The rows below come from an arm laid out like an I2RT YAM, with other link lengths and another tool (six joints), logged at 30 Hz.
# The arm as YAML. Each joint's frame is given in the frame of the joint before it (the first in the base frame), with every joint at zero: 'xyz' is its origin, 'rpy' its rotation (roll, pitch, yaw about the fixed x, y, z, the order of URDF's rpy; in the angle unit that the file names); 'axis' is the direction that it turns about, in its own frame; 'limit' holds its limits. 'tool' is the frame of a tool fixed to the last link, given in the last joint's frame.
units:
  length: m
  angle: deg
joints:
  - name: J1
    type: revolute
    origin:
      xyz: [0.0, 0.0, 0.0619]
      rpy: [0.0, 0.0, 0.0]
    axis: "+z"
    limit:
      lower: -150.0
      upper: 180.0
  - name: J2
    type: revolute
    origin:
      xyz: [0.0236, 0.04, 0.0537]
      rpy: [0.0, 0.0, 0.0]
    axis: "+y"
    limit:
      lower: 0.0
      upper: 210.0
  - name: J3
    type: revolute
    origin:
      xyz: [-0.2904, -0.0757, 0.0]
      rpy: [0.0, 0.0, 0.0]
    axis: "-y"
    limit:
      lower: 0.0
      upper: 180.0
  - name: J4
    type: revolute
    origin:
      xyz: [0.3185, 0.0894, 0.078]
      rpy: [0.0, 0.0, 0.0]
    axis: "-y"
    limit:
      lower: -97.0
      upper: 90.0
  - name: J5
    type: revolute
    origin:
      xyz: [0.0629, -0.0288, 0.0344]
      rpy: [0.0, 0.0, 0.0]
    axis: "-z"
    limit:
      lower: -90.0
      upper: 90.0
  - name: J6
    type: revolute
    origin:
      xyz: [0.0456, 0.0, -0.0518]
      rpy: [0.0, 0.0, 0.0]
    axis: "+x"
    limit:
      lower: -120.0
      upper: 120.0
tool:
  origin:
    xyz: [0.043, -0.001, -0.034]
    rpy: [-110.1, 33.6, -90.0]
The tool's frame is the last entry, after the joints.
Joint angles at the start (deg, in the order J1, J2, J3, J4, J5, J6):
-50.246 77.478 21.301 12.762 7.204 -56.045
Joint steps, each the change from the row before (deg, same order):
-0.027 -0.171 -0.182 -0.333 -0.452 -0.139
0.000 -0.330 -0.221 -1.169 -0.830 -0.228
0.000 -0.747 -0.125 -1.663 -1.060 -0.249
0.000 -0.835 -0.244 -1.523 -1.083 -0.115
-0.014 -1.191 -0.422 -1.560 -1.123 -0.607
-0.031 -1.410 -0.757 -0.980 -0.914 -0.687
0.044 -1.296 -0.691 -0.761 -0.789 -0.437
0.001 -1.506 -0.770 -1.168 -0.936 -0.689
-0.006 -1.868 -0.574 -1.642 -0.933 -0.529
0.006 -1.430 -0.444 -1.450 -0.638 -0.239
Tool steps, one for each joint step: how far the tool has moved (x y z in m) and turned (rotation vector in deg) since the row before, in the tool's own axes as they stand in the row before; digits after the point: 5 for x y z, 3 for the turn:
-0.00101 0.00139 0.00002 -0.152 -0.443 -0.335
-0.00225 0.00298 -0.00018 -0.652 -0.982 -0.727
-0.00204 0.00226 -0.00162 -0.541 -1.177 -0.800
-0.00232 0.00262 -0.00162 -0.430 -1.214 -0.642
-0.00221 0.00300 -0.00234 -0.281 -1.034 -1.061
-0.00212 0.00359 -0.00225 0.066 -0.659 -0.962
-0.00222 0.00288 -0.00204 0.201 -0.597 -0.722
-0.00263 0.00383 -0.00223 0.009 -0.730 -1.006
-0.00211 0.00291 -0.00367 0.092 -0.748 -0.829
-0.00199 0.00285 -0.00264 -0.132 -0.653 -0.488

